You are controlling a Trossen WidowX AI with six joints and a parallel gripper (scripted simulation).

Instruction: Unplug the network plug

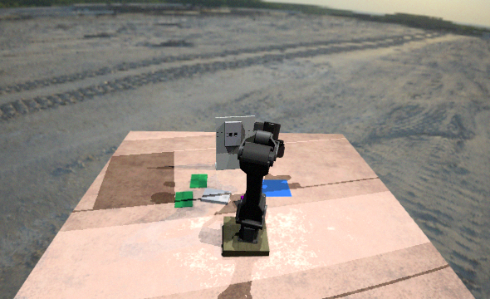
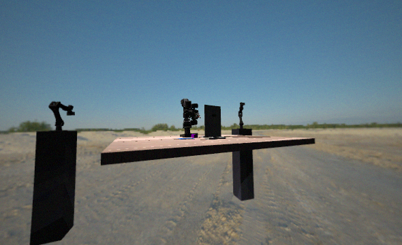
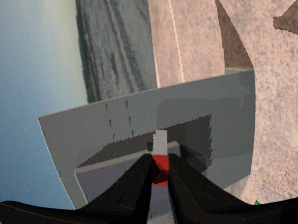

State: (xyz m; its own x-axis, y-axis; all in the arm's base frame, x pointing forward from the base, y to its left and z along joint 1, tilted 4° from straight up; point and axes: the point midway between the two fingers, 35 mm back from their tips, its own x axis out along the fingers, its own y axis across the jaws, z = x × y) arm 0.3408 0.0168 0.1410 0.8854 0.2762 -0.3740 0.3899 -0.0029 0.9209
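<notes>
The grey upright panel lies 10 cm to the left of my gripper tip, 7 cm ahead of it and 6 cm below it. Also, from my gripper tip: network plug: 17 cm behind, 16 cm below.
</notes>
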